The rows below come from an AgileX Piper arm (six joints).
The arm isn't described. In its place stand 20 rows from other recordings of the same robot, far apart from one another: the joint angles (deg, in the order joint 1, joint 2, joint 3, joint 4, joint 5, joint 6), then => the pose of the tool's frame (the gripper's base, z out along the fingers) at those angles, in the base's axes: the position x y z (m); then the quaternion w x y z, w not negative.
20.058 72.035 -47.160 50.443 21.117 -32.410 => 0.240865 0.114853 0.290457 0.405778 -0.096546 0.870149 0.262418
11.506 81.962 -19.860 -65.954 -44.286 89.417 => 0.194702 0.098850 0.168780 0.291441 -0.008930 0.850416 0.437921
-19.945 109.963 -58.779 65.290 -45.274 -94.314 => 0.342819 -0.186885 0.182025 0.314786 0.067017 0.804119 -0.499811
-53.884 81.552 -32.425 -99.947 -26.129 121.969 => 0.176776 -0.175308 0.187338 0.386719 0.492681 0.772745 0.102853
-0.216 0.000 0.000 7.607 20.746 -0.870 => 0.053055 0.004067 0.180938 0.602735 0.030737 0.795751 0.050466
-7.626 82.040 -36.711 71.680 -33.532 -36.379 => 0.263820 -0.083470 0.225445 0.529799 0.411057 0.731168 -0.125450
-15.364 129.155 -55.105 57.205 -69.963 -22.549 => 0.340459 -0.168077 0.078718 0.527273 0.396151 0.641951 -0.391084
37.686 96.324 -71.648 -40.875 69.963 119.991 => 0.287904 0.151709 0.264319 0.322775 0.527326 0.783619 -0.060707
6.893 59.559 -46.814 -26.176 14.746 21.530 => 0.225628 0.016984 0.341551 0.566251 -0.045668 0.822362 -0.031545
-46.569 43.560 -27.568 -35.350 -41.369 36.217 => 0.127500 -0.084066 0.354473 0.814486 0.097627 0.545398 -0.172115
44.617 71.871 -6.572 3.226 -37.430 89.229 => 0.127409 0.121344 0.161062 0.218365 0.342128 0.759953 0.507678
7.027 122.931 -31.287 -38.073 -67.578 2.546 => 0.282152 0.087046 0.059221 0.532097 -0.306156 0.758537 0.218550
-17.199 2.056 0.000 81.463 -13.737 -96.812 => 0.047725 -0.037143 0.214279 0.679883 0.096565 0.669446 -0.283330
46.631 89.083 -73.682 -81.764 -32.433 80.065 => 0.213124 0.295955 0.375327 0.515224 -0.452931 0.577309 0.442845
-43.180 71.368 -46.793 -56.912 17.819 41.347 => 0.178382 -0.199390 0.296271 0.384202 0.276932 0.813340 -0.337900
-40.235 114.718 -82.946 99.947 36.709 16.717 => 0.382945 -0.253832 0.245568 0.263885 0.731434 0.315421 0.543947
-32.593 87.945 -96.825 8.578 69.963 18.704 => 0.274088 -0.160105 0.413494 0.297728 0.416494 0.858121 0.038967
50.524 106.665 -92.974 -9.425 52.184 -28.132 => 0.272038 0.311774 0.287755 0.260443 -0.636422 0.725598 -0.025395
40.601 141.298 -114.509 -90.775 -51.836 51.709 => 0.361451 0.404038 0.174989 0.494511 -0.667348 0.417472 0.368540
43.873 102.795 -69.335 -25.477 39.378 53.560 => 0.282577 0.237224 0.210313 0.251444 -0.059061 0.965643 0.028660
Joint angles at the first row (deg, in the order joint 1, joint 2, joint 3, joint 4, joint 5, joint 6):
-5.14 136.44 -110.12 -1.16 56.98 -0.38
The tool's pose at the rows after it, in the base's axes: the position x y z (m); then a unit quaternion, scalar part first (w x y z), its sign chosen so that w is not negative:
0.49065 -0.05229 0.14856 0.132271 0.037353 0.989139 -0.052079
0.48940 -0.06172 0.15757 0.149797 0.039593 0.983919 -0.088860
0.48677 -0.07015 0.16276 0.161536 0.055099 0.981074 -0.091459
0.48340 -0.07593 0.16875 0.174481 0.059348 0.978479 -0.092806
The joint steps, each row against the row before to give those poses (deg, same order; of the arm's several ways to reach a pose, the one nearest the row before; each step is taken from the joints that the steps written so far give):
0.00 -2.06 0.00 -5.08 -1.62 2.42
-0.38 -1.35 0.90 -5.07 -1.59 2.35
-0.97 -1.13 1.10 -0.43 -1.33 1.18
-0.74 -1.46 1.54 -0.11 -1.66 0.00

